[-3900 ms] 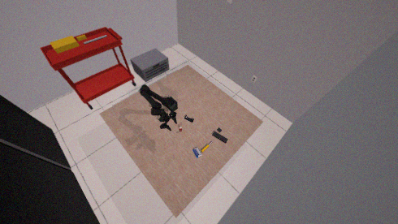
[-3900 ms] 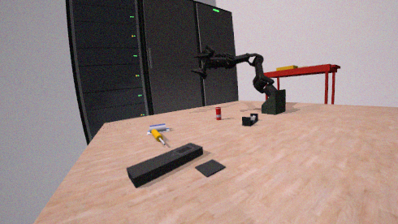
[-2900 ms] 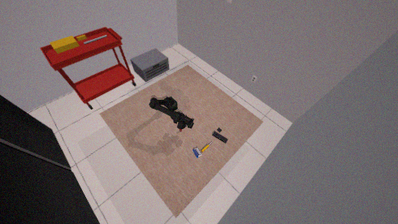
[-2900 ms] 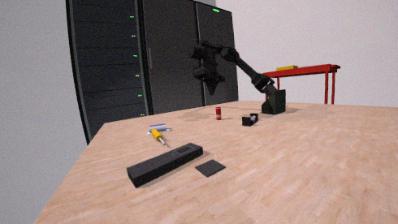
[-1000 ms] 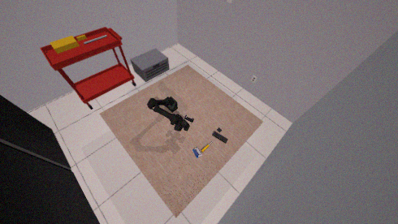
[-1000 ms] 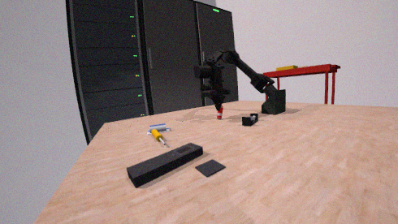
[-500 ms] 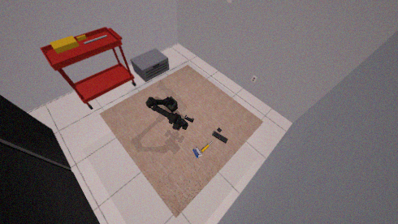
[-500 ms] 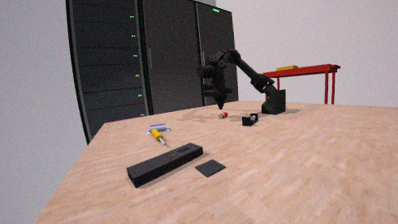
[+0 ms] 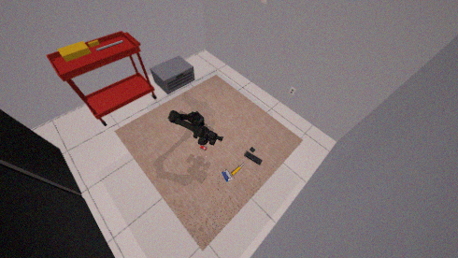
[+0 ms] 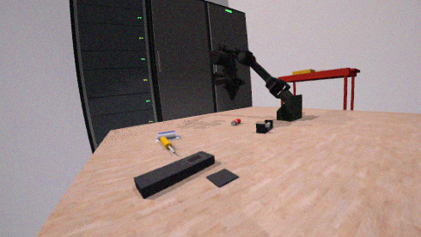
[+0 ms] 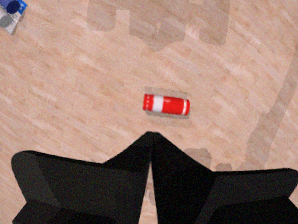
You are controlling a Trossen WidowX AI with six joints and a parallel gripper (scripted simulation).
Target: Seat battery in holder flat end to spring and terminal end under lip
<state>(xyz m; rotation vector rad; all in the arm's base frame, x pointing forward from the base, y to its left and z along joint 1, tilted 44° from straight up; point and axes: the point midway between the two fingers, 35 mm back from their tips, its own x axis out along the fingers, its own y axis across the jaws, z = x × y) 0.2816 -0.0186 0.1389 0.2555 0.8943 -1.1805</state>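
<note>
Right now the battery is 2 cm behind my gripper tip, 1 cm to the right of it and 11 cm below it. Also, from my gripper tip: thin black plate (26 cm ahead, 34 cm to the left, 12 cm below); then yellow screwdriver (33 cm ahead, 12 cm to the left, 11 cm below); then long black bar (33 cm ahead, 29 cm to the left, 10 cm below).
</note>
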